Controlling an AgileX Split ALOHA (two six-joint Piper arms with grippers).
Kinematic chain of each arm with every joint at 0, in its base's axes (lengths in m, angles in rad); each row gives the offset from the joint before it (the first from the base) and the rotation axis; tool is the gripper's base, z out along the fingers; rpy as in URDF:
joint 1: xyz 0 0 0.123 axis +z
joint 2: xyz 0 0 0 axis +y
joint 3: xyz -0.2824 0 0.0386 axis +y
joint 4: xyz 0.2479 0 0.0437 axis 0.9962 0 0.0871
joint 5: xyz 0 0 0 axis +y
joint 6: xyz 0.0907 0 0.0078 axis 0.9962 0 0.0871
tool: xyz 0 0 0 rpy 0 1.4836 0
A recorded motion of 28 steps. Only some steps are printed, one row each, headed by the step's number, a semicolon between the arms.
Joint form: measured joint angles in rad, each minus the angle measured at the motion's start. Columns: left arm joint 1, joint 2, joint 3, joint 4, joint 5, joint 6; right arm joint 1, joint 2, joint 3, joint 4, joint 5, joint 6.
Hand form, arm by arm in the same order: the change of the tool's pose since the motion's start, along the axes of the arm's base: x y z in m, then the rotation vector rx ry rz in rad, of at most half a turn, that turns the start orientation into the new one. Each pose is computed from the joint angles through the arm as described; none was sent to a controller.
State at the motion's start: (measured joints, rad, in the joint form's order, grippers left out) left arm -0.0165 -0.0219 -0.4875 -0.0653 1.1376 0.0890; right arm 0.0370 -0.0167 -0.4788 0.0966 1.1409 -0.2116
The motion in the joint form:
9: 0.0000 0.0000 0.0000 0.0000 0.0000 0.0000; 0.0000 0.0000 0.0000 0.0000 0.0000 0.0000
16: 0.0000 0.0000 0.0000 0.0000 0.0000 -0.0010; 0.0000 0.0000 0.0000 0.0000 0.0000 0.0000
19: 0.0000 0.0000 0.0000 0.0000 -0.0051 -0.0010; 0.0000 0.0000 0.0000 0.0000 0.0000 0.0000
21: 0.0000 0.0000 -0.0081 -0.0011 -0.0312 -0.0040; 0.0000 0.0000 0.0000 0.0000 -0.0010 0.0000
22: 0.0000 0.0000 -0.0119 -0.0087 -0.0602 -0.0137; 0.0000 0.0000 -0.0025 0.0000 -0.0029 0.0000
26: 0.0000 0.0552 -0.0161 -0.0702 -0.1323 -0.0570; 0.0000 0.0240 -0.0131 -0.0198 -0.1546 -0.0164
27: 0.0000 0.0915 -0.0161 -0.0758 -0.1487 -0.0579; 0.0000 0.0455 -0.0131 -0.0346 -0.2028 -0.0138
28: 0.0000 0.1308 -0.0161 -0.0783 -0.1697 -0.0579; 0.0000 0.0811 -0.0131 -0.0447 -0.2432 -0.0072
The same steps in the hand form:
9: 0.0000 0.0000 0.0000 0.0000 0.0000 0.0000; 0.0000 0.0000 0.0000 0.0000 0.0000 0.0000
16: 0.0000 0.0000 0.0000 -0.0009 0.0001 0.0005; 0.0000 0.0000 0.0000 0.0000 0.0000 0.0000
19: 0.0002 0.0000 0.0004 -0.0011 -0.0050 0.0008; 0.0000 0.0000 0.0000 0.0000 0.0000 0.0000
21: 0.0005 0.0000 0.0047 -0.0062 -0.0389 0.0031; 0.0000 0.0000 0.0001 0.0001 -0.0010 -0.0001
22: 0.0012 -0.0006 0.0081 -0.0227 -0.0707 0.0051; -0.0001 0.0000 0.0009 0.0004 -0.0054 -0.0002
26: 0.0120 -0.0052 0.0157 -0.1174 -0.0856 -0.0003; 0.0089 -0.0018 0.0160 -0.0184 -0.1451 -0.0144
27: 0.0184 -0.0056 0.0169 -0.1239 -0.0654 0.0007; 0.0141 -0.0029 0.0199 -0.0264 -0.1718 -0.0258
28: 0.0257 -0.0058 0.0182 -0.1271 -0.0469 0.0033; 0.0214 -0.0035 0.0230 -0.0284 -0.1762 -0.0353

